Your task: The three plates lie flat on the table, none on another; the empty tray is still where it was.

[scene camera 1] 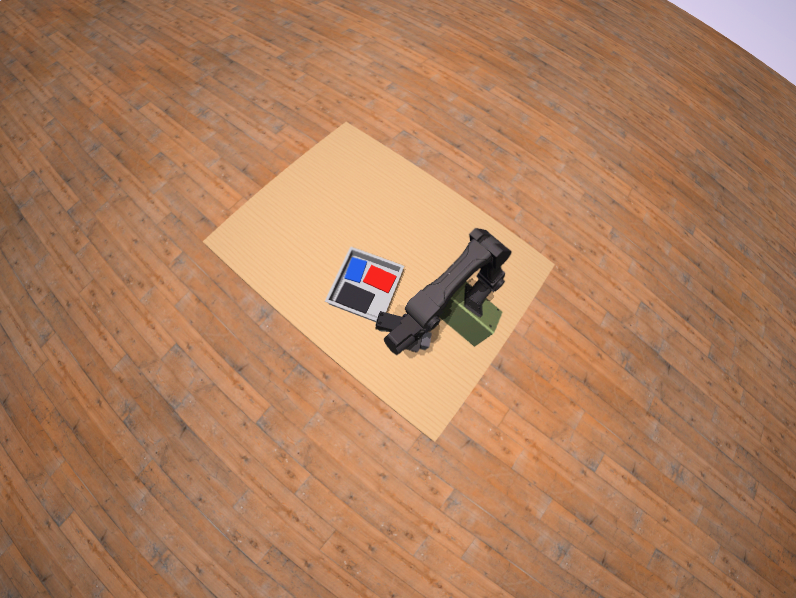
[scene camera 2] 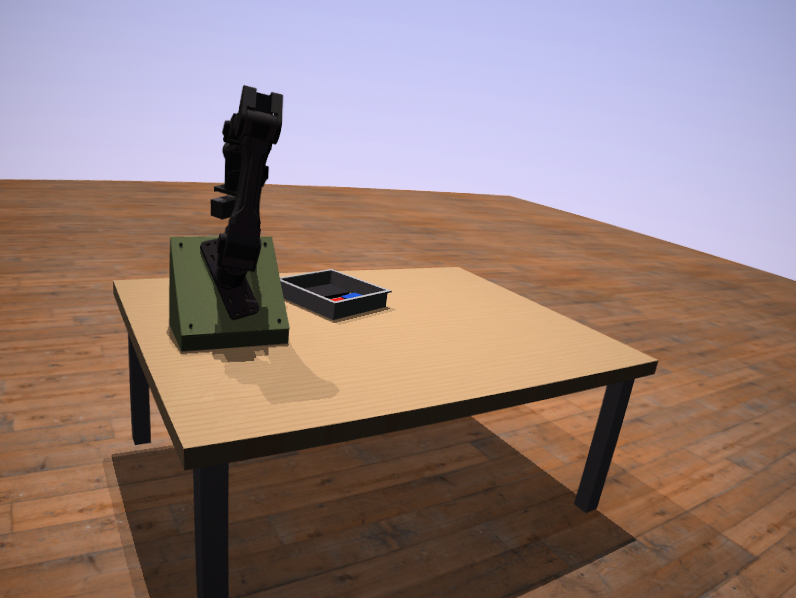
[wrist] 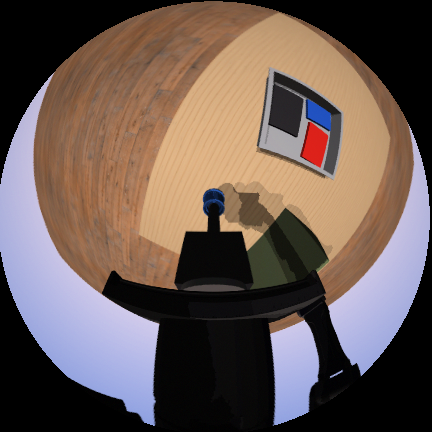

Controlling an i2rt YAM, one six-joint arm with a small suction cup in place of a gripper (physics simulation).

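Where they show: hand, tool point: (wrist: pixel 213 197); arm's base, link origin: (scene camera 1: pixel 472 300) (scene camera 2: pixel 228 278) (wrist: pixel 289 275).
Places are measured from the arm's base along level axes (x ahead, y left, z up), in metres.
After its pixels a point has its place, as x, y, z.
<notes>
A blue plate (scene camera 1: pixel 355 269) @(0.446, 0.082, -0.120) (scene camera 2: pixel 351 296) @(0.431, 0.108, -0.120) (wrist: pixel 319 115) @(0.441, 0.082, -0.120), a red plate (scene camera 1: pixel 380 278) @(0.343, 0.061, -0.120) (scene camera 2: pixel 337 299) @(0.375, 0.096, -0.120) (wrist: pixel 315 145) @(0.341, 0.064, -0.120) and a larger black plate (scene camera 1: pixel 354 297) @(0.384, 0.182, -0.121) (wrist: pixel 286 110) @(0.377, 0.180, -0.121) lie side by side inside a grey tray (scene camera 1: pixel 382 304) @(0.281, 0.145, -0.131) (scene camera 2: pixel 357 308) @(0.381, 0.007, -0.117) (wrist: pixel 280 140) @(0.292, 0.163, -0.131). None of the three lies on another. In scene camera 2 the near tray wall hides part of the plates. My gripper (wrist: pixel 213 200), a blue suction cup, carries nothing and hangs over the table, to the side of the tray and apart from it. The arm hides the cup in both scene views. A second, empty tray does not show.
The tray stands on the wooden table (scene camera 1: pixel 347 173) @(0.754, -0.306, -0.134) (scene camera 2: pixel 489 334) @(0.635, -0.250, -0.134) (wrist: pixel 200 150) @(0.186, 0.334, -0.134). The green base block (scene camera 1: pixel 472 328) @(-0.047, 0.091, -0.002) (scene camera 2: pixel 186 308) @(-0.111, -0.030, -0.050) stands near one table edge. The black arm (scene camera 1: pixel 444 289) @(0.105, 0.188, 0.369) (scene camera 2: pixel 247 186) @(0.005, -0.059, 0.218) rises from it and bends back over the table. The arm's shadow falls beside the cup.
</notes>
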